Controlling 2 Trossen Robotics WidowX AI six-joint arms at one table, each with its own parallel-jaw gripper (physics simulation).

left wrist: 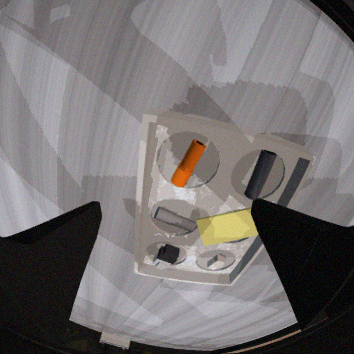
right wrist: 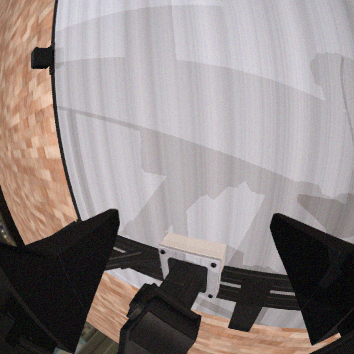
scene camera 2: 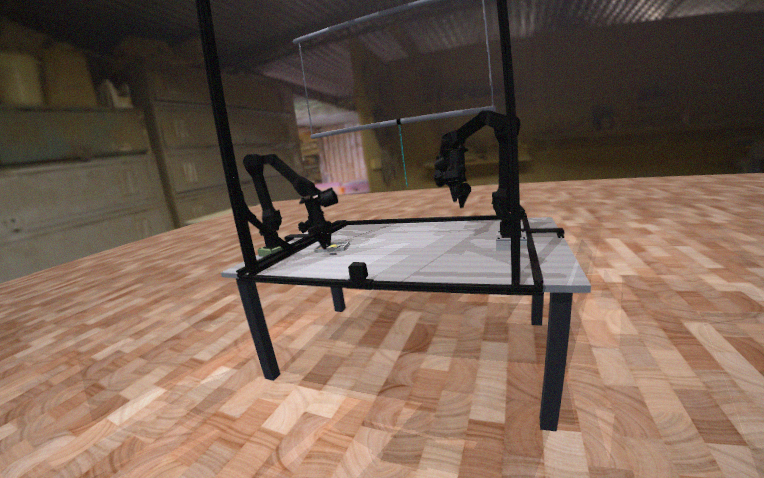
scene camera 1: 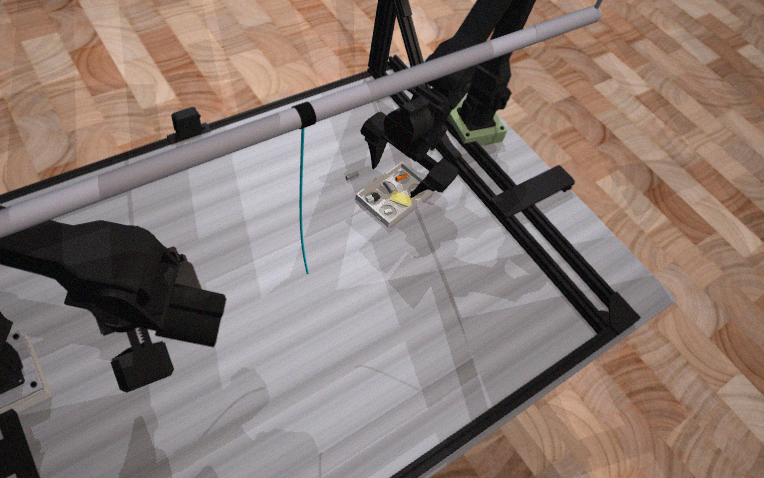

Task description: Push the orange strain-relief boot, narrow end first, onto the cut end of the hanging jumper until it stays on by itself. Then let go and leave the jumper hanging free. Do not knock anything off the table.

my left gripper: left wrist; scene camera 2 327, 247; scene camera 1; not seen in the right wrist view (out of frame)
my right gripper: right wrist; scene camera 2; scene camera 1 124, 314; not seen in the left wrist view (out of frame)
same spot on my left gripper: [left wrist: 50, 258] = [scene camera 1: 383, 148]
same spot on my right gripper: [scene camera 2: 454, 184] = [right wrist: 57, 311]
